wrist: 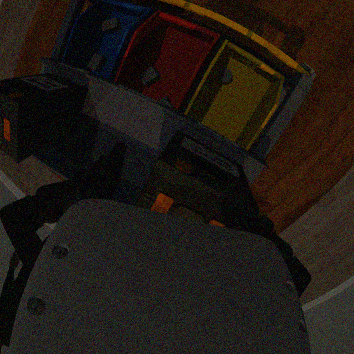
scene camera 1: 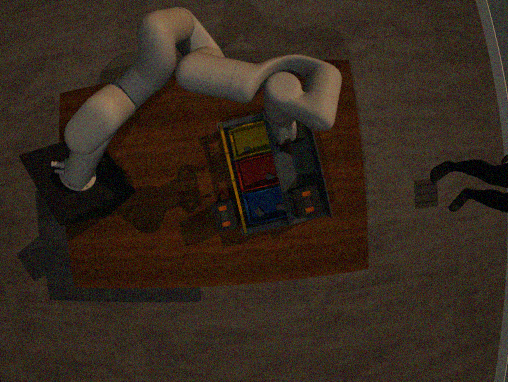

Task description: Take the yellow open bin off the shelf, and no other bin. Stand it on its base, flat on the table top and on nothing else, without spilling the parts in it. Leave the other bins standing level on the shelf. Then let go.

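Places are measured from the arm's base along level axes (x ahead, y left, z up), in centimetres.
Pixels of known places: gripper, fingertip midpoint: [wrist: 177,176]; arm's base at its link origin: [scene camera 1: 77,174].
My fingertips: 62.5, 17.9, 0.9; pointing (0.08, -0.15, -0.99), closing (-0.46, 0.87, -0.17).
Note:
For each thing: its top centre in the pictures, then the offset to it from my fingertips, as dx, dy, dz. Level surfaces: height alone.
- yellow open bin at its top centre: [wrist: 231,106] [scene camera 1: 256,137] -6.3, +0.6, -12.7
- shelf at its surface level: dz -10.5
- red bin at its top centre: [wrist: 156,65] [scene camera 1: 262,170] -2.8, -10.0, -12.7
- blue bin at its top centre: [wrist: 91,42] [scene camera 1: 270,204] +1.0, -20.5, -12.7
- yellow rail at its top centre: [wrist: 191,5] [scene camera 1: 232,178] -12.4, -13.5, -14.2
- smaller dark case at its top centre: [scene camera 1: 224,216] -13.2, -25.5, -7.6
- wooden table at its surface level: dz -20.7
The yellow open bin [scene camera 1: 250,139] [wrist: 235,107] sits on the shelf [scene camera 1: 287,170] [wrist: 125,117], at the end nearest the arm's wrist, with a small grey part visible inside. The red bin [scene camera 1: 256,171] [wrist: 170,60] is beside it and the blue bin [scene camera 1: 262,205] [wrist: 95,42] is beyond, both with grey parts. A yellow rail [scene camera 1: 234,180] [wrist: 225,19] runs along the bins' front. My gripper [scene camera 1: 287,137] [wrist: 177,176] is open and empty, behind the yellow bin on the side away from the rail, above a dark case. Its fingertips are mostly hidden in the scene view.
A dark case [wrist: 190,187] with orange latches is beneath my gripper. Another [scene camera 1: 306,201] [wrist: 30,120] sits at the shelf's blue end, behind the bins. A smaller dark case [scene camera 1: 225,216] is beside the yellow rail. The wooden table [scene camera 1: 165,260] extends around the shelf.

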